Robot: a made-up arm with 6 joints. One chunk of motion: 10 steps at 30 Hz.
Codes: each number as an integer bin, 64 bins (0 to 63) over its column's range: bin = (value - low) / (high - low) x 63, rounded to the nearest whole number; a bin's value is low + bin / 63 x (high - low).
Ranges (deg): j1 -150.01..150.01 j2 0..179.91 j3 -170..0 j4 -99.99..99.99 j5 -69.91..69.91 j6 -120.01..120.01
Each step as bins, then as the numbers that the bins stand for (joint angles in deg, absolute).
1 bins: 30 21 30 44 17 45
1 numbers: -7.14 59.97 -89.05 39.68 -32.18 51.43
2 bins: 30 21 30 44 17 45
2 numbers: -7.14 59.97 -89.05 39.68 -32.18 51.43
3 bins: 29 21 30 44 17 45
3 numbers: -11.91 59.97 -89.05 39.68 -32.18 51.43
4 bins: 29 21 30 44 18 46
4 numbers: -11.91 59.97 -89.05 39.68 -29.96 55.24
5 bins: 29 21 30 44 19 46
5 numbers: -11.91 59.97 -89.05 39.68 -27.74 55.24
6 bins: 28 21 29 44 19 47
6 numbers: -16.67 59.97 -91.75 39.68 -27.74 59.05
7 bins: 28 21 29 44 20 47
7 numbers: -16.67 59.97 -91.75 39.68 -25.52 59.05
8 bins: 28 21 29 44 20 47
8 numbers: -16.67 59.97 -91.75 39.68 -25.52 59.05
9 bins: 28 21 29 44 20 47
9 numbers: -16.67 59.97 -91.75 39.68 -25.52 59.05
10 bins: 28 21 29 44 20 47
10 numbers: -16.67 59.97 -91.75 39.68 -25.52 59.05
